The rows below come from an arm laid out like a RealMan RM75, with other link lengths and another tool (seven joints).
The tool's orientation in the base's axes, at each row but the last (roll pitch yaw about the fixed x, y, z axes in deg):
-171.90 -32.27 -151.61
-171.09 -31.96 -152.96
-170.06 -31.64 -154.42
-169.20 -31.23 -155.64
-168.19 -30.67 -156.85
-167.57 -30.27 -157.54
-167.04 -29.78 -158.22
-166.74 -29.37 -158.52
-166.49 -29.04 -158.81
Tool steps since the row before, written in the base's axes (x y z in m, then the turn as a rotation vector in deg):
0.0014 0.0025 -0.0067 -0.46 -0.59 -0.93
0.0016 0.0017 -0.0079 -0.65 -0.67 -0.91
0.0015 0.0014 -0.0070 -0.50 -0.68 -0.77
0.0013 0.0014 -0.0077 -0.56 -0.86 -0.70
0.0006 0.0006 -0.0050 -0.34 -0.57 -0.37
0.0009 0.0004 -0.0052 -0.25 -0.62 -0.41
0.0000 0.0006 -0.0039 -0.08 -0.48 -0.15
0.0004 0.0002 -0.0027 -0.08 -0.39 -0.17
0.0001 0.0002 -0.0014 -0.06 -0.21 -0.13
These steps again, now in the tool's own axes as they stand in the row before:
-0.0056 0.0021 0.0041 0.08 -0.13 1.18
-0.0060 0.0016 0.0054 0.27 -0.11 1.27
-0.0053 0.0015 0.0048 0.23 -0.21 1.10
-0.0055 0.0018 0.0054 0.38 -0.35 1.13
-0.0032 0.0011 0.0038 0.27 -0.26 0.66
-0.0035 0.0009 0.0039 0.20 -0.34 0.68
-0.0021 0.0013 0.0031 0.14 -0.35 0.34
-0.0017 0.0005 0.0021 0.11 -0.27 0.32
-0.0008 0.0004 0.0011 0.05 -0.13 0.21

